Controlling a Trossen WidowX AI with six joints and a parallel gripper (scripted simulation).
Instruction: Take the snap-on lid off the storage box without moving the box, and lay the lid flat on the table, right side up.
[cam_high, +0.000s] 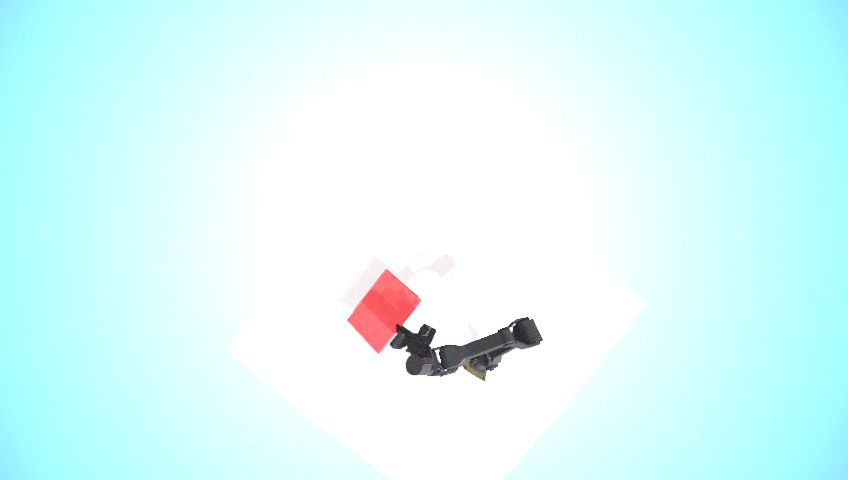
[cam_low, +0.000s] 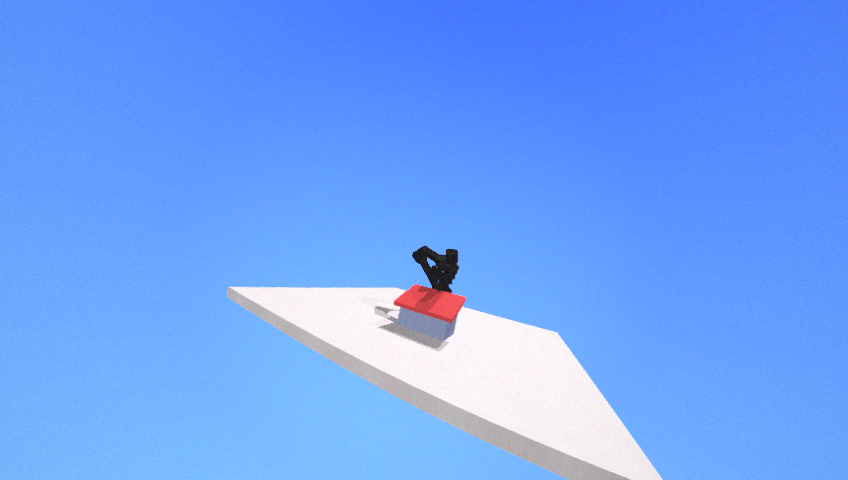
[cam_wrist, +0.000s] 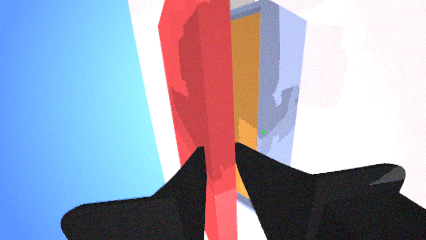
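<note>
The red lid is 70 mm ahead of my gripper tip, 10 mm to the right of it and 30 mm below it. The rest, counted from my gripper tip: storage box 60 mm ahead, 10 mm to the right, 100 mm below.
</note>
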